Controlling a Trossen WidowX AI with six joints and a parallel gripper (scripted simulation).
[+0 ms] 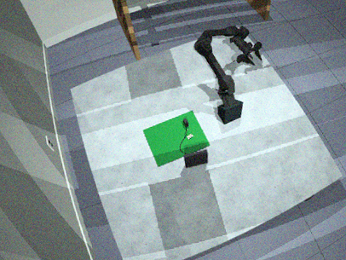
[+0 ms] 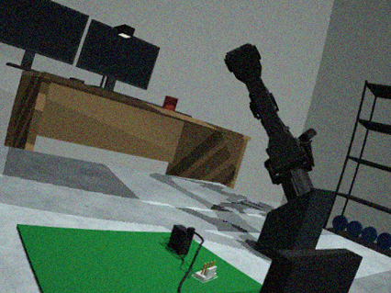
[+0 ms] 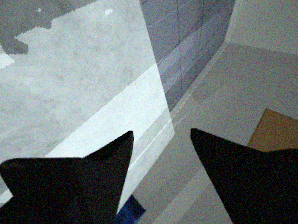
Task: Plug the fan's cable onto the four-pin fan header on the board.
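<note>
Now: the dark fan plug 52 cm ahead of my gripper tip, 15 cm to the left of it and 15 cm below it. Round my gripper tip: black fan: 54 cm ahead, 39 cm to the left, 11 cm below; then fan header: 52 cm ahead, 24 cm to the left, 17 cm below; then green board: 60 cm ahead, 21 cm to the left, 19 cm below.
</note>
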